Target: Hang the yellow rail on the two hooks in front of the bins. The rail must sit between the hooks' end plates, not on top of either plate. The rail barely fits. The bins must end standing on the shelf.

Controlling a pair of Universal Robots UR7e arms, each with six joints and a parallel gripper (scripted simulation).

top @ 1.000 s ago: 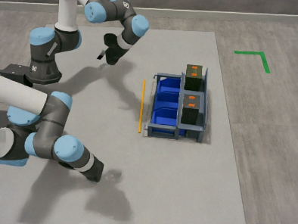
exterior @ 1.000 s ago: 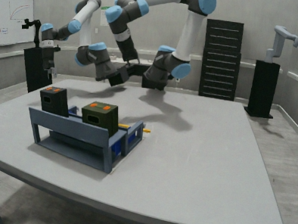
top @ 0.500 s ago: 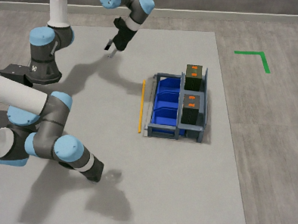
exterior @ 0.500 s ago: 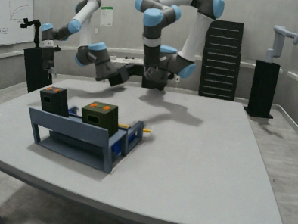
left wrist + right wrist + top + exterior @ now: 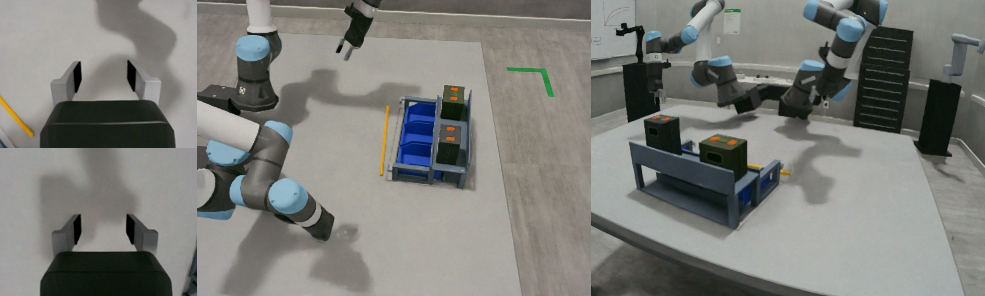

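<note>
The yellow rail is 470 mm to the left of my right hand, 250 mm ahead of it and 160 mm below it. From my right hand the other things lie so: blue-grey shelf 430 mm ahead, 410 mm to the left, 100 mm below.
</note>
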